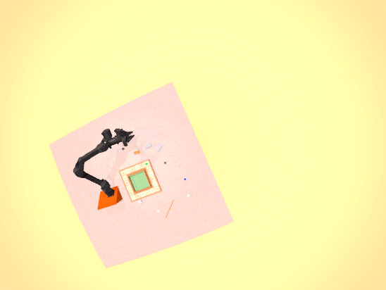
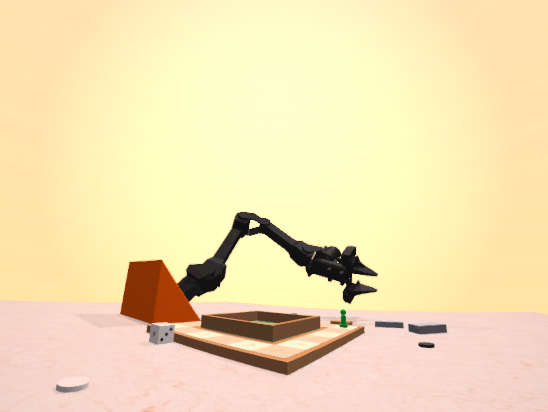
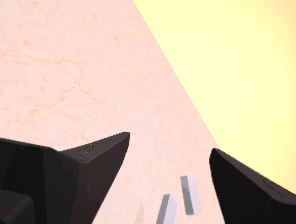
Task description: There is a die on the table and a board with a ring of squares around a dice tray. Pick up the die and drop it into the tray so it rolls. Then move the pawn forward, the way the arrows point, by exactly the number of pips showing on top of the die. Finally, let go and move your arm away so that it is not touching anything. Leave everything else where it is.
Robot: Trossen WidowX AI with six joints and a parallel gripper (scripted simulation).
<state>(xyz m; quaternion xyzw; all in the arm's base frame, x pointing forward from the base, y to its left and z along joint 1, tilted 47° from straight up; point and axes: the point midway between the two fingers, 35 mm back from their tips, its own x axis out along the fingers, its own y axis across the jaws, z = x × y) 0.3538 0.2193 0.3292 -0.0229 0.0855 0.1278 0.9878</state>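
Right now my gripper tip is 180 mm past the white die, 530 mm to the left of it and 90 mm above it. The rest, counted from my gripper tip: flat block (60 mm behind, 140 mm to the right, 100 mm below); then green pawn (10 mm behind, 260 mm to the right, 70 mm below); then green tray floor (120 mm behind, 370 mm to the right, 90 mm below).
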